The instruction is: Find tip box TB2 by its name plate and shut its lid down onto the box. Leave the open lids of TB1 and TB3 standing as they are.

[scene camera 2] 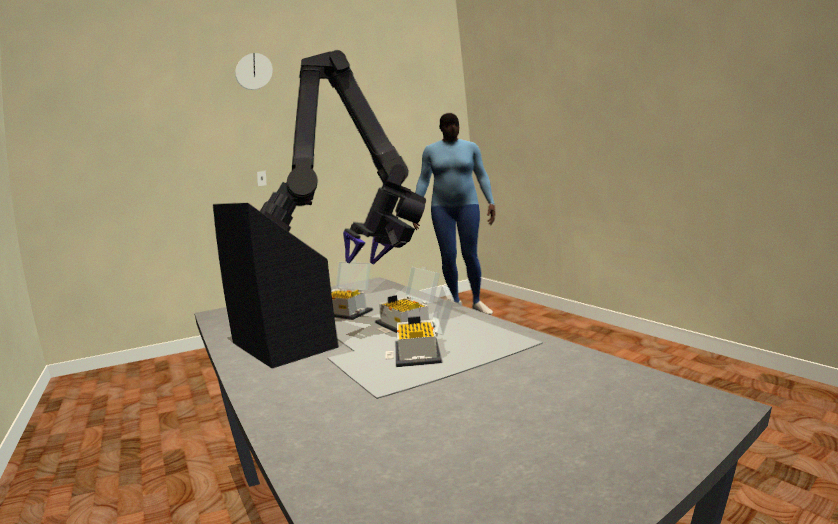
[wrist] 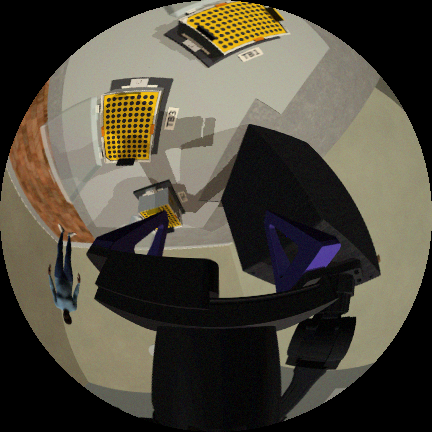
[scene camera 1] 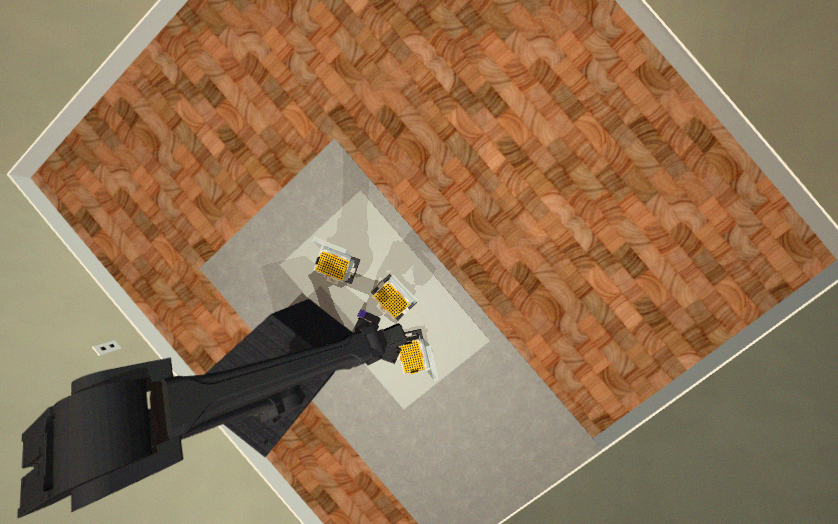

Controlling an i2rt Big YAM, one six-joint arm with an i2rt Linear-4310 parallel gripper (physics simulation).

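Seen in the pictures: gripper, between the fingertips: [scene camera 2: 359,263] [wrist: 215,215]; arm's base, origin of its link: [scene camera 2: 269,226] [wrist: 336,274] [scene camera 1: 277,395].
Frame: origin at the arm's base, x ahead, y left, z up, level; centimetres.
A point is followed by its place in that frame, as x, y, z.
Note:
TB2 [scene camera 1: 333,265] [scene camera 2: 348,303] {22.8, 19.5, -28.0} [wrist: 154,200] {25.5, 21.3, -28.5} is the far box with a yellow rack; its clear lid [scene camera 1: 330,242] {29.5, 31.8, -18.5} [scene camera 2: 353,274] {28.1, 31.3, -22.0} stands open. Its name plate [wrist: 182,196] {17.1, 22.5, -32.4} is too small to read; the other two plates read TB1 and TB3. TB3 [scene camera 1: 391,300] {34.6, 3.7, -26.9} [scene camera 2: 402,310] {32.9, -0.3, -26.9} [wrist: 129,125] {34.2, 3.3, -26.8}, the middle box, and TB1 [scene camera 1: 412,356] [scene camera 2: 417,346] [wrist: 237,26], the near one, also have open lids. My gripper [scene camera 2: 361,262] {23.4, 3.1, -13.1} [wrist: 215,215] {23.4, 3.1, -13.1} is open and empty, high above the mat. In the wrist view its left finger partly covers TB2.
A pale mat [scene camera 1: 460,333] {49.4, -22.0, -32.6} [scene camera 2: 488,346] {45.7, -24.2, -32.6} lies under the boxes on the grey table [scene camera 1: 469,432] {31.2, -58.6, -32.9} [scene camera 2: 525,432] {31.1, -64.1, -32.9}. The black arm stand [scene camera 1: 315,321] {7.8, 12.1, -22.2} [scene camera 2: 278,296] {-0.6, -8.7, -15.8} [wrist: 295,195] {13.0, -1.6, -14.5} rises beside the mat. A person [scene camera 2: 455,179] [wrist: 64,280] stands beyond the table.

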